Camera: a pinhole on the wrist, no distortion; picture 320 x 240 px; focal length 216.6 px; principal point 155.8 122.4 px. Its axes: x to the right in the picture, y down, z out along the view. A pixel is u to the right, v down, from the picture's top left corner.
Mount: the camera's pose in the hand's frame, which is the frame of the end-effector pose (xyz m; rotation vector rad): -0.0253 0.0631 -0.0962 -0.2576 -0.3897 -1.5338
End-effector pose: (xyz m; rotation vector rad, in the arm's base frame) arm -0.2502 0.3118 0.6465 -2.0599 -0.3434 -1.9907
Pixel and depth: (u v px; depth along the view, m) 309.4 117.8 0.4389
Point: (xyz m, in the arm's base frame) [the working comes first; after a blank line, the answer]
In the camera's frame: 0.3112 -0.0093 0.4389

0.1337 0.5027 0.5609
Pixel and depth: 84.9 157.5 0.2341
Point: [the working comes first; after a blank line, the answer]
In the camera's frame: -0.0766 0.0379 0.2341

-0.0882 0.1282 0.6325
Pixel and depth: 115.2 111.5 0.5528
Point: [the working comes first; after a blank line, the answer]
In the camera's frame: -0.1036 -0.0278 0.5528

0.2179 0.0817 0.5290
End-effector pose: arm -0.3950 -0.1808 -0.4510 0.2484 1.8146 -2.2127
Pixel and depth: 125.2 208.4 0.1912
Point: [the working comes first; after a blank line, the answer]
In the camera's frame: -0.0270 0.0759 0.1912

-0.3729 -0.2860 -0.6019
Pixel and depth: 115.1 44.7 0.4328
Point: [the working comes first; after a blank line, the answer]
In the camera's frame: -0.0813 -0.1553 0.4328

-0.0848 -0.4632 -0.6213
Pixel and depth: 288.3 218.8 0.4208
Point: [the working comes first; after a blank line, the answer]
In the camera's frame: 0.2574 0.1873 0.4208

-0.4975 -0.5905 -0.4076
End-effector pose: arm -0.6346 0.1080 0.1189 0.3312 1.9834 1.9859
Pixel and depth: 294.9 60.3 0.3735
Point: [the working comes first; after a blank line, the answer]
In the camera's frame: 0.2399 -0.1071 0.3735

-0.3560 0.3532 0.1225
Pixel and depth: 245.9 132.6 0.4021
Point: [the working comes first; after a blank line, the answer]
In the camera's frame: 0.1673 0.0189 0.4021

-0.4722 0.4072 0.1969
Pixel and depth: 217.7 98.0 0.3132
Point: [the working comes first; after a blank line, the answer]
In the camera's frame: 0.0895 -0.0353 0.3132

-0.4757 0.2821 0.2321
